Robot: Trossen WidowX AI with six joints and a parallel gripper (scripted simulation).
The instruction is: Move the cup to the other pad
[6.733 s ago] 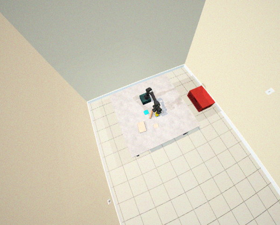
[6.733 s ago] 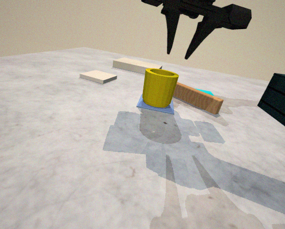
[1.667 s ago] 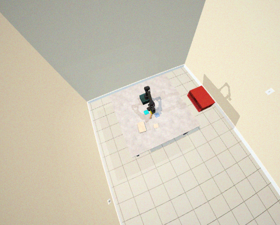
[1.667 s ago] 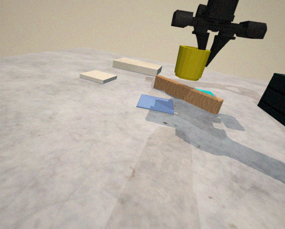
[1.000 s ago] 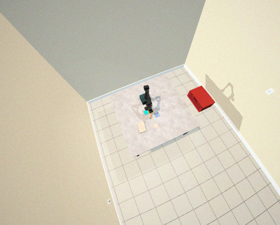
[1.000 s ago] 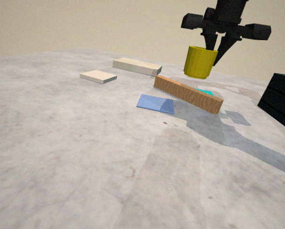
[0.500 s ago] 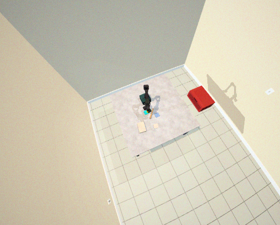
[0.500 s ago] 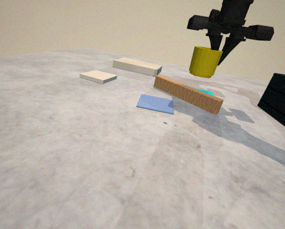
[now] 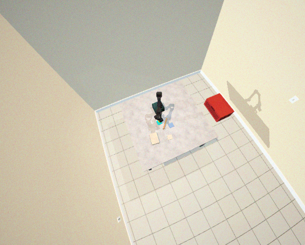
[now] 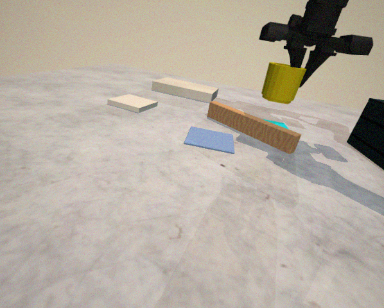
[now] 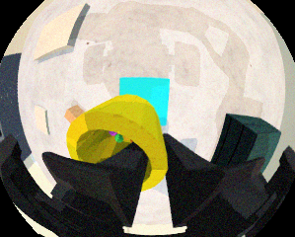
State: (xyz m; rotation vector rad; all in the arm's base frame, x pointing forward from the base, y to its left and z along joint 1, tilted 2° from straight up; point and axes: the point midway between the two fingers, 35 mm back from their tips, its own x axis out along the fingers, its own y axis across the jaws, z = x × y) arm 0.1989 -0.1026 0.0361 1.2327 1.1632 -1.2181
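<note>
My gripper tip is 100 mm above the cyan pad, 20 mm short of it and 10 mm to the left of it. Also, from my gripper tip: wooden bar (90 mm below, 90 mm ahead, 60 mm to the left); yellow cup (20 mm ahead).
</note>
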